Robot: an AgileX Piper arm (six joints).
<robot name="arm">
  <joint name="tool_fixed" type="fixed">
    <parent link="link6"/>
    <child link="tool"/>
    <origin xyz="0 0 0" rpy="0 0 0"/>
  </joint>
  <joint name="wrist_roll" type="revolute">
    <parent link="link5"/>
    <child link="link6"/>
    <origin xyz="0 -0.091 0" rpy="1.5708 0 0"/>
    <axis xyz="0 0 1"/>
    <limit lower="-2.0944" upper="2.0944"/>
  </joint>
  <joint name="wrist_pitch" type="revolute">
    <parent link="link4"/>
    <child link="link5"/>
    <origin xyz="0 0 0" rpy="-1.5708 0 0"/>
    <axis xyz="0 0 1"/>
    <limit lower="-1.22" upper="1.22"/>
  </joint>
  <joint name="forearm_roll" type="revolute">
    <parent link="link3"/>
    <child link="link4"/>
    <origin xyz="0.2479 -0.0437 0" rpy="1.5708 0 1.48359"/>
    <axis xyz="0 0 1"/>
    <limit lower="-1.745" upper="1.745"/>
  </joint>
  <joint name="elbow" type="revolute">
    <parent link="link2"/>
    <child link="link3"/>
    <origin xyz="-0.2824 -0.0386 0" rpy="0 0 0"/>
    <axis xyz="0 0 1"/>
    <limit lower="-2.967" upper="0"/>
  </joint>
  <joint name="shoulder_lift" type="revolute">
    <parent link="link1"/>
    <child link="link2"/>
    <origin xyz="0 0 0" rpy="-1.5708 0 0"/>
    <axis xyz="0 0 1"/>
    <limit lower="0" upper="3.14"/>
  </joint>
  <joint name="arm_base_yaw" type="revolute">
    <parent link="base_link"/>
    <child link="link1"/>
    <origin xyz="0 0 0.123" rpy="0 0 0"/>
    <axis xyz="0 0 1"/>
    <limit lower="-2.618" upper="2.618"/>
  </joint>
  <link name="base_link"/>
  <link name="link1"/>
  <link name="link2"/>
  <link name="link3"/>
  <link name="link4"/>
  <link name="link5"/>
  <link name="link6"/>
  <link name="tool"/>
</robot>
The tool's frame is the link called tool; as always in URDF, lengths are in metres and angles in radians.
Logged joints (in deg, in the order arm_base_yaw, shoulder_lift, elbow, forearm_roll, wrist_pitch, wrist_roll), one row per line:
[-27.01, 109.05, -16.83, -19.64, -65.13, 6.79]
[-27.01, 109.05, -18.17, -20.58, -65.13, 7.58]
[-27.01, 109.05, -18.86, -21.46, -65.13, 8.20]
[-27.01, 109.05, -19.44, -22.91, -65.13, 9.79]
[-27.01, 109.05, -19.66, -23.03, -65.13, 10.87]
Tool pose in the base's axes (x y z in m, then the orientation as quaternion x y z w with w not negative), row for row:
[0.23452, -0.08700, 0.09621, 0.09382, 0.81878, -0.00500, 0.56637]
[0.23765, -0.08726, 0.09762, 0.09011, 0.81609, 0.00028, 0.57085]
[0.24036, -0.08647, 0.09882, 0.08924, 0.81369, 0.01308, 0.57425]
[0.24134, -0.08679, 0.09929, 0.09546, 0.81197, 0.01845, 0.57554]
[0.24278, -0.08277, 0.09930, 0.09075, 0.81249, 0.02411, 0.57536]
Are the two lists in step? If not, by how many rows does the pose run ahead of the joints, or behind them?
The pose runs 1 row ahead of the joints: the pose in row i belongs to the joints in row i + 1.
